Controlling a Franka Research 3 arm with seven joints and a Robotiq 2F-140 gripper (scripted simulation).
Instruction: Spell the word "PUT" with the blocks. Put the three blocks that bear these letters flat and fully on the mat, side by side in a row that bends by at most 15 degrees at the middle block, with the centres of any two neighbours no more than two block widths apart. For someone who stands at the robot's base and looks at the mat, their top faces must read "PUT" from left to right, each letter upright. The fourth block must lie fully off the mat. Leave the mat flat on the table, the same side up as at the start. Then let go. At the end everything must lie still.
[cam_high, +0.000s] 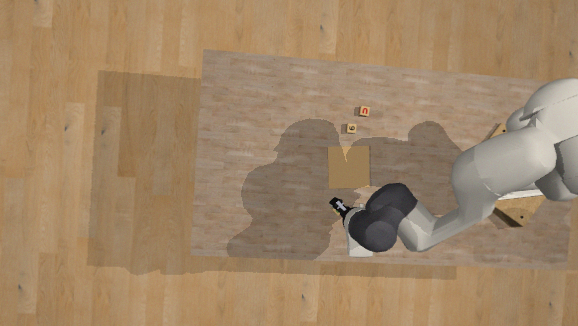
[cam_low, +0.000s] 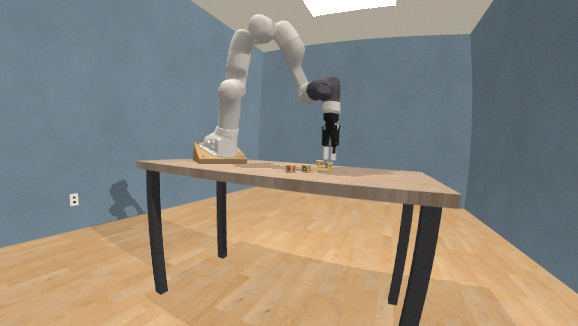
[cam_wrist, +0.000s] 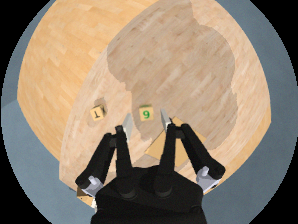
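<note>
My gripper is now 60 mm above the green P block. Also, from my hand: T block (70 mm behind, 90 mm to the left, 60 mm below); block marked 6 (30 mm behind, 270 mm to the right, 60 mm below); tan mat (30 mm behind, 140 mm to the right, 70 mm below).
</note>
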